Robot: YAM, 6 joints.
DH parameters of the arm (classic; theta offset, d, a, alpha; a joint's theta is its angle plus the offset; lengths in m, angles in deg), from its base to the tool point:
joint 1: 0 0.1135 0.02 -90
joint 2: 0 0 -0.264 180
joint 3: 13.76 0 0.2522 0
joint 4: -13.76 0 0.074 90
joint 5: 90 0 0 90
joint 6: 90 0.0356 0 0
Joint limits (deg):
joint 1: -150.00..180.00
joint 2: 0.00..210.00
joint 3: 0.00..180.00
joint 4: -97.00..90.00
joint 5: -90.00..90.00
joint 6: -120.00..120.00
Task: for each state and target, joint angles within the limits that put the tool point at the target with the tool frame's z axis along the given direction. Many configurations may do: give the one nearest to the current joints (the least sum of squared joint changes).
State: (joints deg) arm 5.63 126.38 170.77 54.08 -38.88 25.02
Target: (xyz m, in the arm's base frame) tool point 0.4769 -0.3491 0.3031 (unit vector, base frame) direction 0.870 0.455 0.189
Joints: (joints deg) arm -39.32 156.29 152.59 29.86 -64.62 25.02
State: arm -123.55 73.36 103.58 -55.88 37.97 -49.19
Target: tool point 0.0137 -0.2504 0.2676 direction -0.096 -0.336 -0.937
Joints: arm -85.89 77.39 63.56 -56.86 6.88 -49.19
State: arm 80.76 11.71 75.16 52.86 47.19 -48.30
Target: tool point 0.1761 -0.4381 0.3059 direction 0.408 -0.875 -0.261
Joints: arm 111.66 0.12 105.40 89.87 3.23 -48.30
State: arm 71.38 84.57 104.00 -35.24 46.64 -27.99
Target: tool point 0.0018 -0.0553 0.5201 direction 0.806 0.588 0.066
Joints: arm 70.57 34.57 101.04 -61.89 34.37 -27.99
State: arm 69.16 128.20 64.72 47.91 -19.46 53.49
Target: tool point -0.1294 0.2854 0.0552 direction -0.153 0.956 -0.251
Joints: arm 116.25 124.01 29.65 79.18 16.59 53.49
